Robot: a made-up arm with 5 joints. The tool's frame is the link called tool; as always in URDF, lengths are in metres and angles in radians. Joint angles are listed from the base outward. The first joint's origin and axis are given. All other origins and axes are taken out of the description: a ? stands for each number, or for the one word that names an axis. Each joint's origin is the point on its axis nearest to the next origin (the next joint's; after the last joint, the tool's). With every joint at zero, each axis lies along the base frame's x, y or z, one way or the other. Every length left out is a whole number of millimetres.
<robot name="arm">
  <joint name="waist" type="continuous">
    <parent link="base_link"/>
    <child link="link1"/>
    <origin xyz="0.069 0 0.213"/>
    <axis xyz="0 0 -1"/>
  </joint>
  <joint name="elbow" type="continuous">
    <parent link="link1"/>
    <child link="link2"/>
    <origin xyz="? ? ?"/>
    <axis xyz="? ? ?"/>
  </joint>
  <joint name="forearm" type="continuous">
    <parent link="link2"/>
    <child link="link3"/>
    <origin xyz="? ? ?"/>
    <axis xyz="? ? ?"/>
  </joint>
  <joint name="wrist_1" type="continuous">
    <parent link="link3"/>
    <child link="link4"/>
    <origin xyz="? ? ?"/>
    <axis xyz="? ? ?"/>
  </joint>
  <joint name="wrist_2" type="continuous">
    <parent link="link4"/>
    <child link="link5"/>
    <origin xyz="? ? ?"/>
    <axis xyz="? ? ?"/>
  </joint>
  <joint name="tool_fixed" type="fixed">
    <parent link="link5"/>
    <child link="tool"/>
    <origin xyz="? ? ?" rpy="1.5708 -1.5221 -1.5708"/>
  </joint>
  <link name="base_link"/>
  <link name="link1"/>
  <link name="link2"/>
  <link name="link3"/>
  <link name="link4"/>
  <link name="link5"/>
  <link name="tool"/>
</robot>
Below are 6 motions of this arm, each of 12 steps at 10 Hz.
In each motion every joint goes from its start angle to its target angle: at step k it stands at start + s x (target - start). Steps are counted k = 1, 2, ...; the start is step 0. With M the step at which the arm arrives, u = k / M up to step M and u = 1 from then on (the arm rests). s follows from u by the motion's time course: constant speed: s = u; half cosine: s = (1 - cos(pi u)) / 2; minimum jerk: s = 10 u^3 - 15 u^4 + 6 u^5.
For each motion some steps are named. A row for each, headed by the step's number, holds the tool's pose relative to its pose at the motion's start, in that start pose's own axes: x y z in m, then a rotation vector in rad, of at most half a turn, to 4 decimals.
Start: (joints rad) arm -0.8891 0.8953 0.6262 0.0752 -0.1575
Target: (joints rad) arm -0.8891 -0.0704 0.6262 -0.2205 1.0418
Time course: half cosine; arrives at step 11
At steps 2, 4, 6, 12:
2: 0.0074 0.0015 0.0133 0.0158 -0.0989 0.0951
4: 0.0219 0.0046 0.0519 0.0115 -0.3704 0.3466
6: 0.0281 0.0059 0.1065 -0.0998 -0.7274 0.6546
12: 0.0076 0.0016 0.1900 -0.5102 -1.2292 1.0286

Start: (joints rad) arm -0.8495 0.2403 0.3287 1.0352 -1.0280
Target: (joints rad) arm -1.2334 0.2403 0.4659 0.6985 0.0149
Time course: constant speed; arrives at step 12
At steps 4, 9, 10, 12:
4: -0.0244 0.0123 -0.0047 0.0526 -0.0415 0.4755
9: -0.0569 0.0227 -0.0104 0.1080 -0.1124 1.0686
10: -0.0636 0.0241 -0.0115 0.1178 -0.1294 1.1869
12: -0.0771 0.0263 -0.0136 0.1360 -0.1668 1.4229

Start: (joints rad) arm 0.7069 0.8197 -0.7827 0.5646 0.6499
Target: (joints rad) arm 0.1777 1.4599 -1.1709 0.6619 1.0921
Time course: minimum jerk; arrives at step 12
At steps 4, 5, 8, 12:
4: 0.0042 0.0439 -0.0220 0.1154 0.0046 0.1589
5: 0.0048 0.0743 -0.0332 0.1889 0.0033 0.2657
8: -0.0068 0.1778 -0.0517 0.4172 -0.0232 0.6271
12: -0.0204 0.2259 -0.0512 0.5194 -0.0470 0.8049

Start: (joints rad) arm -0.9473 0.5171 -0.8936 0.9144 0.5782
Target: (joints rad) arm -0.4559 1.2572 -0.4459 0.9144 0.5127
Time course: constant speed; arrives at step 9
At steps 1, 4, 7, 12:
1: -0.0260 -0.0044 -0.0250 0.0273 0.1367 -0.0383
4: -0.1200 -0.0114 -0.0786 0.1253 0.5335 -0.1872
7: -0.2238 -0.0020 -0.0973 0.2536 0.9036 -0.3803
12: -0.2892 0.0159 -0.0916 0.3604 1.1308 -0.5292

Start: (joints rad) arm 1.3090 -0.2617 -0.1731 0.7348 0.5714
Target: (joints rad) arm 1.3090 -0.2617 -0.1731 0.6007 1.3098
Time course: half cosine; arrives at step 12
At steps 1, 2, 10, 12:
1: 0.0001 -0.0001 0.0000 -0.0012 -0.0020 0.0126
2: 0.0004 -0.0002 0.0000 -0.0047 -0.0077 0.0495
10: 0.0050 -0.0029 0.0004 -0.0973 -0.0826 0.6880
12: 0.0053 -0.0031 0.0004 -0.1068 -0.0861 0.7373

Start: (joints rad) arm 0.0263 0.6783 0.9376 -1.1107 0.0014
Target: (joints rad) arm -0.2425 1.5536 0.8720 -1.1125 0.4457
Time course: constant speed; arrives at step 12
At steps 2, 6, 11, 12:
2: -0.0253 0.0078 -0.0069 0.0363 0.1351 0.0982
6: -0.0785 0.0203 -0.0090 0.1288 0.3974 0.3068
11: -0.1436 0.0257 0.0099 0.2779 0.7120 0.5811
12: -0.1556 0.0251 0.0163 0.3118 0.7735 0.6366

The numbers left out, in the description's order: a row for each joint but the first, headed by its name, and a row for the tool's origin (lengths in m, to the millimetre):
elbow: xyz 0.03 -0.005 0, axis 0 1 0
forearm: xyz 0.042 0 0.167, axis 0 1 0
wrist_1: xyz 0.121 0 0.005, axis 0 1 0
wrist_2: xyz 0.046 0 0, axis -1 0 0
tool: xyz 0 0 0

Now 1 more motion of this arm.
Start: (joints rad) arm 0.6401 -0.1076 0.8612 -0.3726 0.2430
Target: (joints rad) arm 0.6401 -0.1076 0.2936 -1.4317 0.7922
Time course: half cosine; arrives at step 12
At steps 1, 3, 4, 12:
1: 0.0023 -0.0005 -0.0004 -0.0055 -0.0272 0.0094
3: 0.0201 -0.0040 -0.0016 -0.0554 -0.2318 0.0800
4: 0.0341 -0.0067 -0.0007 -0.1058 -0.3930 0.1354
12: 0.1115 -0.0219 0.0453 -0.7426 -1.4659 0.4214

